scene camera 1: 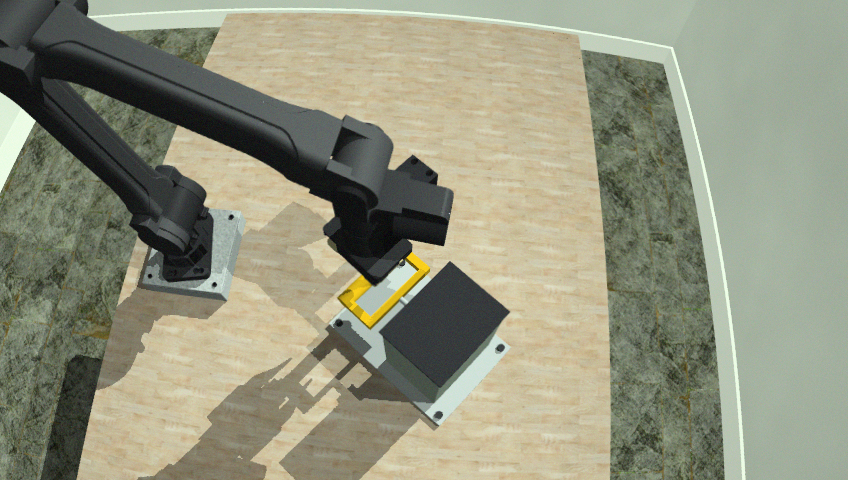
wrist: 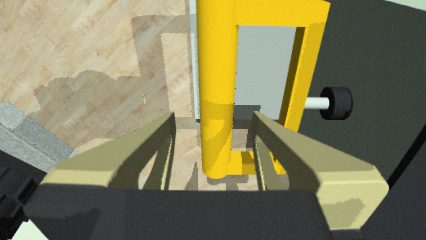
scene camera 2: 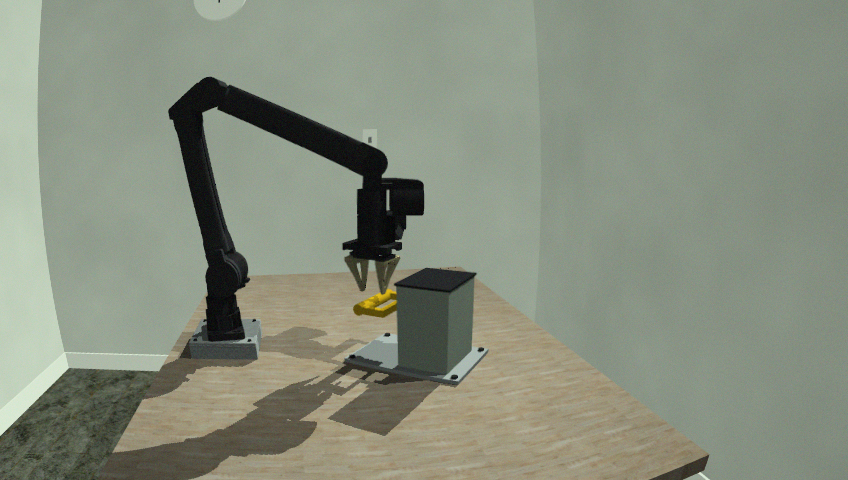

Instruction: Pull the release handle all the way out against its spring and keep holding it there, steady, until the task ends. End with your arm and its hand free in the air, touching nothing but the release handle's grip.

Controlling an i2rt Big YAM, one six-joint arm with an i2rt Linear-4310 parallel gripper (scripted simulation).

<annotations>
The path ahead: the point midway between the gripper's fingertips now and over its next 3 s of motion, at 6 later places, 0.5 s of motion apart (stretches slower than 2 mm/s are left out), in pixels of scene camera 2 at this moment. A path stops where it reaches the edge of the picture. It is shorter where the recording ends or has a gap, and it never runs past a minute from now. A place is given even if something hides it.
The gripper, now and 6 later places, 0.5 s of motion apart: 372, 292; 374, 294; 375, 297; 376, 300; 376, 302; 375, 304; 370, 304
</annotations>
